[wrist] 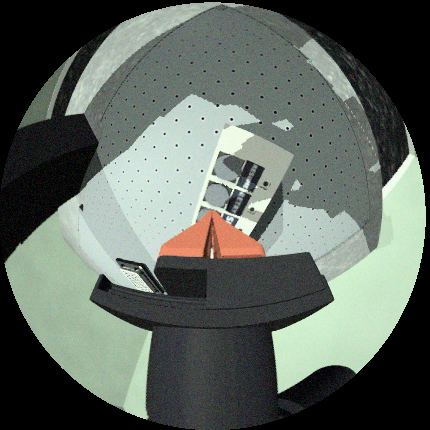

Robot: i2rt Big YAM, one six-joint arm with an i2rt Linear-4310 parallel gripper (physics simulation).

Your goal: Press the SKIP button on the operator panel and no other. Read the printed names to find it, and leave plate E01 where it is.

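Places are measured from the arm's base along level axes (x down, y left, z ahead), in centimetres.
Pixels of known places: gripper, between the fingertips: [211, 215].
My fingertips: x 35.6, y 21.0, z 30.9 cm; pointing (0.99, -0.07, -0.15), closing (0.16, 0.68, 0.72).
Ahead of a thing's pixels: the offset from my fingertips to its top centre. "spot": to the spot under its first point. Level surfaces: height alone.
The operator panel {dx +1.4, dy +0.6, dz +1.4 cm} [270, 150] is a pale box standing at an angle in the middle of the wrist view. Its top round grey button {dx +1.4, dy +3.9, dz -2.1 cm} [225, 167] has a dark label that reads RESUME, partly in shadow. The button below it {spot: dx +1.4, dy +1.3, dz -0.8 cm} [217, 195] has a label {spot: dx +1.7, dy +2.4, dz +1.3 cm} [239, 201] that appears to read RETRY. A third label {spot: dx +1.7, dy +0.3, dz +2.3 cm} [230, 219] shows an S at its start; the rest is hidden behind the fingers. The button beside that label is mostly covered. My gripper [211, 215] is shut and empty, its orange tips overlapping the panel's lower part in view. Contact cannot be told. Plate E01 cannot be identified for certain.
A perforated grey board {dx +7.0 cm} [232, 78] lies under the panel, with patches of light and shadow. A small dark-framed object with a white printed face {dx +4.4, dy -39.8, dz +3.0 cm} [136, 278] shows at the lower left, beside the gripper body. A large black shape [45, 165] fills the left edge.
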